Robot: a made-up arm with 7 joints.
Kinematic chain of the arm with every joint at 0, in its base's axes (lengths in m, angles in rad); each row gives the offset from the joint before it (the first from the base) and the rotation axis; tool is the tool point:
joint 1: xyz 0 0 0.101 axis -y
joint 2: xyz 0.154 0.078 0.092 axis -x
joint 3: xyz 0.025 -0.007 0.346 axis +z
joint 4: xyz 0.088 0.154 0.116 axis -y
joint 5: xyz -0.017 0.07 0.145 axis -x
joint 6: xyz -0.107 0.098 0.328 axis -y
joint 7: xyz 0.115 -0.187 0 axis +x
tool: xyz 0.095 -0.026 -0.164
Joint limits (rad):
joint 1: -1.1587..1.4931
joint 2: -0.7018..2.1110
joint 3: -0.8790..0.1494
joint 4: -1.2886..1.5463
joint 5: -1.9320..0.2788
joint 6: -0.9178..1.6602
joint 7: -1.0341..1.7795
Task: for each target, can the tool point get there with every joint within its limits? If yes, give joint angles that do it. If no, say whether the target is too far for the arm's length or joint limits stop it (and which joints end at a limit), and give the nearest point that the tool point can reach.
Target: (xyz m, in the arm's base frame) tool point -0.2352 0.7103 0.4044
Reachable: yes | joints 1.2879 1.2441 -0.6200 0.4320 -1.6144 -0.5241 1.5079
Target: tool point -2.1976 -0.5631 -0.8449
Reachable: no: too far | nearest point -1.0988 -0.2364 -0.0290 | short by 1.407 m
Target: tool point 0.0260 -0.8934 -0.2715
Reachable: no: joint limits stop it (at a limit: joint 1, joint 2, joint 3, joint 4) | nearest point 0.2956 -0.7448 -0.1832 | short by 0.320 m
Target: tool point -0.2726 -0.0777 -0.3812
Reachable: no: joint limits stop it (at a limit: joint 2, joint 4, joint 6, joint 7) | nearest point -0.3058 0.0321 -0.4398 | short by 0.129 m
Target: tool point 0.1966 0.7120 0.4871
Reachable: yes | joints -0.0921 1.4324 0.0363 1.0001 -1.3408 1.0822 0.4752
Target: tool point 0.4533 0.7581 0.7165
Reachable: yes | joints 0.9402 1.5195 0.0174 -0.9126 0.0715 0.8255 -0.0560
